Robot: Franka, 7 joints.
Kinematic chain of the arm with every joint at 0, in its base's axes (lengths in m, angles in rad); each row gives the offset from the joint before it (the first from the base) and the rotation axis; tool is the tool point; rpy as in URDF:
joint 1: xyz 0 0 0.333 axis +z
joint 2: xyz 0 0 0 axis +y
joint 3: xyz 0 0 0.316 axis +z
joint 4: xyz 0.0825 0 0 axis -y
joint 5: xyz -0.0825 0 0.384 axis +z
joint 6: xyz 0 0 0 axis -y
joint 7: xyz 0.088 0 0 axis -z
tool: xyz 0 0 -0.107 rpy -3.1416 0 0
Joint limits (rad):
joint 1: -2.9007..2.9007
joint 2: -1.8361..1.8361
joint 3: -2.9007..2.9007
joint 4: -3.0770..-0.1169
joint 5: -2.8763..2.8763
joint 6: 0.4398..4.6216
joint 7: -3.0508..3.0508
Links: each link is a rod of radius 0.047 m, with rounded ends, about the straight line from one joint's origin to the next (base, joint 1, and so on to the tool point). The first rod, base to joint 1, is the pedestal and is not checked.
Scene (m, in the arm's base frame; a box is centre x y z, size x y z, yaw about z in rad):
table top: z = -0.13
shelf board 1: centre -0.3 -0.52 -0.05 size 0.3 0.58 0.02 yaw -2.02
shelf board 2: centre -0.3 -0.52 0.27 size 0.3 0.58 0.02 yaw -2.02
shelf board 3: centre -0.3 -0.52 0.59 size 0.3 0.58 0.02 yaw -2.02
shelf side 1: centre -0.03 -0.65 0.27 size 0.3 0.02 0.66 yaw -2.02
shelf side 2: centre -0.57 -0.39 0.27 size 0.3 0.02 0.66 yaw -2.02
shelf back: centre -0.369 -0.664 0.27 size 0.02 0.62 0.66 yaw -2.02
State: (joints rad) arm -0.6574 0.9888 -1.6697 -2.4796 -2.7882 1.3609 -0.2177
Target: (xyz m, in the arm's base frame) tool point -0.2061 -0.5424 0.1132
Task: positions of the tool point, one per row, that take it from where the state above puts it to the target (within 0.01 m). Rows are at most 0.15 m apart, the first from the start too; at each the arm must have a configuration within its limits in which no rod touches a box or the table.
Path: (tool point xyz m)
1: -0.3249 -0.3399 0.3900
2: -0.3355 -0.2437 0.3385
3: -0.3204 -0.1358 0.3066
4: -0.2774 -0.0295 0.2937
5: -0.2883 -0.1132 0.2567
6: -0.2622 -0.1997 0.2086
7: -0.1973 -0.2738 0.1575
8: -0.0997 -0.3216 0.1132
9: -0.1286 -0.4032 0.1076
10: -0.1657 -0.4776 0.1092
11: -0.2061 -0.5424 0.1132

